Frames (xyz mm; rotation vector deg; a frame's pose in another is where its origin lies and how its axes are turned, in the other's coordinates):
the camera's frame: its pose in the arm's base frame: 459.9 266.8 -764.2 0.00 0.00 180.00
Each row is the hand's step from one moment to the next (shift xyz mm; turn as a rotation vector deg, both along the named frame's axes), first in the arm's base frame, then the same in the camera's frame.
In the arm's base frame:
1: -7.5 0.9 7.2 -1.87 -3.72 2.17
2: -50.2 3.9 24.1 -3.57 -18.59 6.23
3: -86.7 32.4 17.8 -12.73 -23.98 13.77
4: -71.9 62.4 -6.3 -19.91 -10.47 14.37
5: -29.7 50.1 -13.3 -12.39 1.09 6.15
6: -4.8 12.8 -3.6 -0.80 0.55 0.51
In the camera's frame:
1: 7.5 -0.9 7.2 1.87 3.72 2.17
2: 50.2 -3.9 24.1 3.57 18.59 6.23
3: 86.7 -32.4 17.8 12.73 23.98 13.77
4: 71.9 -62.4 -6.3 19.91 10.47 14.37
5: 29.7 -50.1 -13.3 12.39 -1.09 6.15
6: 4.8 -12.8 -3.6 0.80 -0.55 0.51

